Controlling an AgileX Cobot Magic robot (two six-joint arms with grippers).
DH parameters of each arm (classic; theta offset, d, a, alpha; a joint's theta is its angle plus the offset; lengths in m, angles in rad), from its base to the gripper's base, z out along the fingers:
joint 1: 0 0.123 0 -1.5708
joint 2: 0.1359 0 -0.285 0
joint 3: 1.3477 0 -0.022 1.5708
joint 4: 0 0.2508 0 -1.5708
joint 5: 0 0 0.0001 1.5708
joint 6: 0 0.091 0 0
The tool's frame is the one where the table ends.
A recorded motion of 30 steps. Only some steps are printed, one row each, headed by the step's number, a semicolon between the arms.
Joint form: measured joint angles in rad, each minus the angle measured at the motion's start. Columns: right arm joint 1, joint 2, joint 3, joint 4, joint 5, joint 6; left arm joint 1, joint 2, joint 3, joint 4, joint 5, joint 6.
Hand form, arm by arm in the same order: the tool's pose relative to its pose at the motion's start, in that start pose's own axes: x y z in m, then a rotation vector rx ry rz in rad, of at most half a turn. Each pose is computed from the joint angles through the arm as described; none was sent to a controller.
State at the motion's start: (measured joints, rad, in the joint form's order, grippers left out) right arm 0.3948 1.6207 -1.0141 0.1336 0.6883 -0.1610; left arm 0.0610 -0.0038 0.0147 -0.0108 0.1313 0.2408
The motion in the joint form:
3: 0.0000 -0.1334 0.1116 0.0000 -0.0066 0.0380; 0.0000 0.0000 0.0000 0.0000 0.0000 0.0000
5: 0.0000 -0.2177 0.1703 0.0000 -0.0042 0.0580; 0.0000 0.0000 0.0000 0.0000 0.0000 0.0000
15: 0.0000 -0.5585 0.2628 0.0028 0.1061 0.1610; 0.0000 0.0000 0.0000 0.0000 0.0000 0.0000
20: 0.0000 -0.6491 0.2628 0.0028 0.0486 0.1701; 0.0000 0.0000 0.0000 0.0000 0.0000 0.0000
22: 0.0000 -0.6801 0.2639 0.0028 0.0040 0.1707; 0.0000 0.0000 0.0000 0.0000 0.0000 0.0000
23: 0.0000 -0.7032 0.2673 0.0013 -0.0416 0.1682; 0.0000 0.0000 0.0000 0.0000 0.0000 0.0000
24: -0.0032 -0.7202 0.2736 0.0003 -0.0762 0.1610; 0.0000 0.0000 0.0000 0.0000 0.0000 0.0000
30: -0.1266 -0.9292 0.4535 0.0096 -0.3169 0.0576; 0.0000 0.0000 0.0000 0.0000 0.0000 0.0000
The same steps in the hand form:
3: 0.0270 0.0033 -0.0216 0.0018 -0.0282 0.0362; 0.0000 0.0000 0.0000 0.0000 0.0000 0.0000
5: 0.0426 0.0054 -0.0351 0.0019 -0.0514 0.0540; 0.0000 0.0000 0.0000 0.0000 0.0000 0.0000
15: 0.0885 0.0150 -0.1027 -0.0160 -0.1890 0.1357; 0.0000 0.0000 0.0000 0.0000 0.0000 0.0000
20: 0.0911 0.0165 -0.1253 -0.0156 -0.3366 0.1366; 0.0000 0.0000 0.0000 0.0000 0.0000 0.0000
22: 0.0907 0.0168 -0.1337 -0.0140 -0.4109 0.1348; 0.0000 0.0000 0.0000 0.0000 0.0000 0.0000
23: 0.0900 0.0168 -0.1399 -0.0102 -0.4761 0.1298; 0.0000 0.0000 0.0000 0.0000 0.0000 0.0000
24: 0.0903 0.0161 -0.1437 -0.0040 -0.5215 0.1240; 0.0000 0.0000 0.0000 0.0000 0.0000 0.0000
30: 0.1273 -0.0008 -0.1512 0.1320 -0.7941 0.1227; 0.0000 0.0000 0.0000 0.0000 0.0000 0.0000

